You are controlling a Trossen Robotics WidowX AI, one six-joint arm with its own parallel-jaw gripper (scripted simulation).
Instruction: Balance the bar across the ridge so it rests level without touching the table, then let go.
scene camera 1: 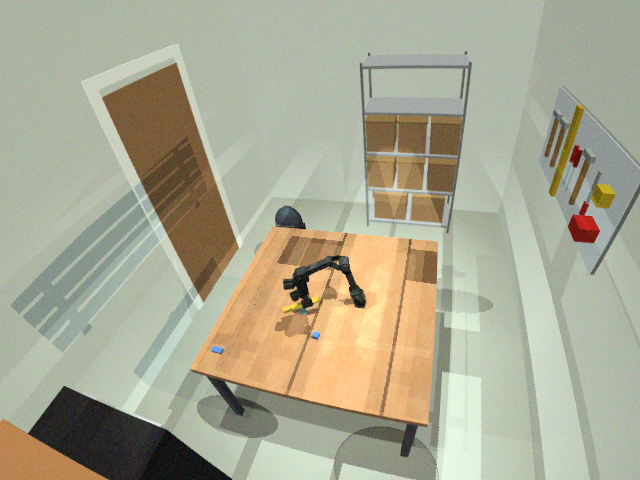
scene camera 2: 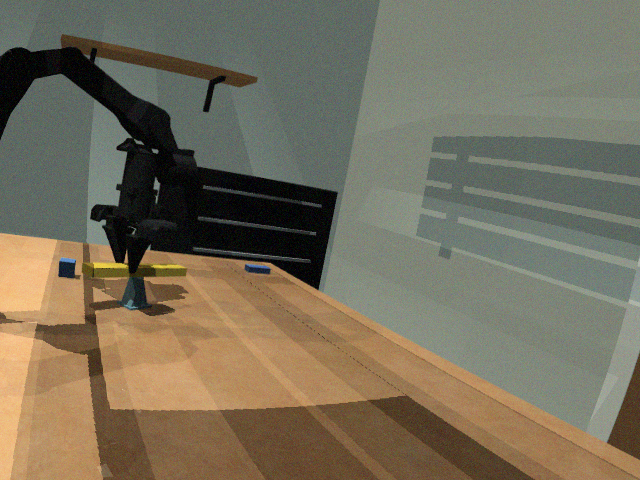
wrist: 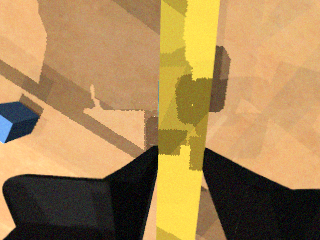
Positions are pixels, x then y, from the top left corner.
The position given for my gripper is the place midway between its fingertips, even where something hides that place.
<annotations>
My gripper (scene camera 2: 125, 270) holds a bar (scene camera 2: 95, 269).
</annotations>
